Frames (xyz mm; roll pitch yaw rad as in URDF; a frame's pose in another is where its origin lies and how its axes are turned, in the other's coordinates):
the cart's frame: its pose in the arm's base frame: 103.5 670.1 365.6 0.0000 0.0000 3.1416
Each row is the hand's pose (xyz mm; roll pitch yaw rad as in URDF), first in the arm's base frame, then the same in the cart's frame.
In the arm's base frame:
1: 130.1 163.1 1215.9 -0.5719 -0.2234 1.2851
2: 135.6 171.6 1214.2 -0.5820 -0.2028 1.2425
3: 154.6 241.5 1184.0 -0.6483 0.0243 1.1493
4: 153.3 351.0 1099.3 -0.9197 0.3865 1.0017
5: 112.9 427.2 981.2 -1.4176 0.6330 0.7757
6: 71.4 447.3 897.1 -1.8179 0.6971 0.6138
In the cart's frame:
1: -26.6 507.0 850.3 -0.5719 -0.2234 -1.8565
2: -32.1 498.5 848.6 -0.5820 -0.2028 -1.8991
3: -51.1 428.6 818.4 -0.6483 0.0243 -1.9923
4: -49.8 319.1 733.7 -0.9197 0.3865 -2.1399
5: -9.4 242.9 615.6 -1.4176 0.6330 -2.3659
6: 32.1 222.8 531.5 -1.8179 0.6971 -2.5278

